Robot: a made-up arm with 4 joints.
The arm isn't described. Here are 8 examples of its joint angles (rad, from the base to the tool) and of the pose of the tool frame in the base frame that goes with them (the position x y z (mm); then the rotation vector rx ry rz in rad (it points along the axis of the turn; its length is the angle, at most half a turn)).
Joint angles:
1: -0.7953 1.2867 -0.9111 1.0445
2: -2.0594 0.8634 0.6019 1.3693
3: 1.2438 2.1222 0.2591 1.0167
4: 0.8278 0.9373 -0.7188 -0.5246
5: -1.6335 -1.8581 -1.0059 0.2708
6: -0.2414 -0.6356 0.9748 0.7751
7: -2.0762 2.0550 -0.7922 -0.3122
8: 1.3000 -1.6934 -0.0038 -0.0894
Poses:
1: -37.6 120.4 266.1 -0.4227 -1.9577 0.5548
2: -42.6 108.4 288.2 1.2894 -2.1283 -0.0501
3: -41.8 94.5 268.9 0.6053 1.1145 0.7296
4: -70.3 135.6 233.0 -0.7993 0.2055 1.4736
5: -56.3 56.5 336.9 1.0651 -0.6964 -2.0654
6: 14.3 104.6 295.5 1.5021 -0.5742 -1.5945
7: 2.0 77.4 278.5 2.7110 1.1777 0.0564
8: 2.8 71.5 194.5 -0.9130 0.6960 -1.6233
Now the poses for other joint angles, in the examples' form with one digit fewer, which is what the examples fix.
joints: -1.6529 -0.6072 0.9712 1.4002
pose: -41 111 314 -2.908 0.867 0.584
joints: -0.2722 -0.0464 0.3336 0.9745
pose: 1 121 291 0.729 -0.807 -1.218
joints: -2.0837 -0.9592 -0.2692 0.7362
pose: -91 101 320 -1.892 2.011 1.386
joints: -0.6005 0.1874 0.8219 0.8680
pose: -6 121 297 1.162 -0.706 -0.860
